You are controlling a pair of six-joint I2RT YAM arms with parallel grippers.
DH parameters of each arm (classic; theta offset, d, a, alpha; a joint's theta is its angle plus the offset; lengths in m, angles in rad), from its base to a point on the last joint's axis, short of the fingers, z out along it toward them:
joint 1: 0 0.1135 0.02 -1.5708
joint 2: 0 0 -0.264 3.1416
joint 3: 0.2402 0 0.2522 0
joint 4: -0.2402 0 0.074 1.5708
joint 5: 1.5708 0 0 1.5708
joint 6: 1.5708 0.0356 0 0
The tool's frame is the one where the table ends.
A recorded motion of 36 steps. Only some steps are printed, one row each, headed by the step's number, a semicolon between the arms.
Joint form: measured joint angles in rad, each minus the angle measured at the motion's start. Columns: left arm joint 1, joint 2, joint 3, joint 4, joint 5, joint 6; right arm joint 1, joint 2, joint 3, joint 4, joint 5, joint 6.
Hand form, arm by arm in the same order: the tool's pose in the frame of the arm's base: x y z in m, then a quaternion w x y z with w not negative. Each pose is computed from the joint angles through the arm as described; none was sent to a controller.
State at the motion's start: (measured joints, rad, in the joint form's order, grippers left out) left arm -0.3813 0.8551 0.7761 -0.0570 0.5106 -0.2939; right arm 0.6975 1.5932 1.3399 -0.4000 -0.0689 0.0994
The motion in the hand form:
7: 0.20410 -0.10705 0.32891 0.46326 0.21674 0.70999 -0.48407; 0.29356 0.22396 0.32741 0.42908 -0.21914 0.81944 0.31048
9: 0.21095 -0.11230 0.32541 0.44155 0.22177 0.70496 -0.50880; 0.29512 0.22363 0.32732 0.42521 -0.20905 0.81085 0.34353
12: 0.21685 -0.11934 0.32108 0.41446 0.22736 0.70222 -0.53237; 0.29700 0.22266 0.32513 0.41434 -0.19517 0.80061 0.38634
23: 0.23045 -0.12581 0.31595 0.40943 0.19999 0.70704 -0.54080; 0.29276 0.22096 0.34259 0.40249 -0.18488 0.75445 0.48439
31: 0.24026 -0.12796 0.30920 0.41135 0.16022 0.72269 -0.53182; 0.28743 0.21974 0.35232 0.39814 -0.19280 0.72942 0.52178
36: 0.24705 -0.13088 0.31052 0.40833 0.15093 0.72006 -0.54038; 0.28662 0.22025 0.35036 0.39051 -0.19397 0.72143 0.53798
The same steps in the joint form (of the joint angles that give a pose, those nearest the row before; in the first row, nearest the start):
7: 0.0000 0.1446 0.0110 0.1335 0.2072 -0.1274; -0.0679 -0.0225 -0.0137 0.1766 -0.1625 0.1503
9: -0.0038 0.1869 0.0129 0.1808 0.2609 -0.1671; -0.0759 -0.0233 -0.0294 0.2270 -0.2144 0.1995
12: -0.0164 0.2304 0.0175 0.2171 0.3098 -0.2056; -0.0874 -0.0233 -0.0553 0.2937 -0.2842 0.2701
23: -0.0217 0.2953 0.0256 0.2918 0.2815 -0.2720; -0.0980 -0.0519 -0.0782 0.4410 -0.4372 0.4204
31: -0.0214 0.3345 0.0282 0.3139 0.2132 -0.3151; -0.0980 -0.0728 -0.0904 0.5055 -0.5028 0.4711
36: -0.0214 0.3658 0.0458 0.3456 0.2140 -0.3498; -0.0981 -0.0729 -0.1083 0.5474 -0.5325 0.5005

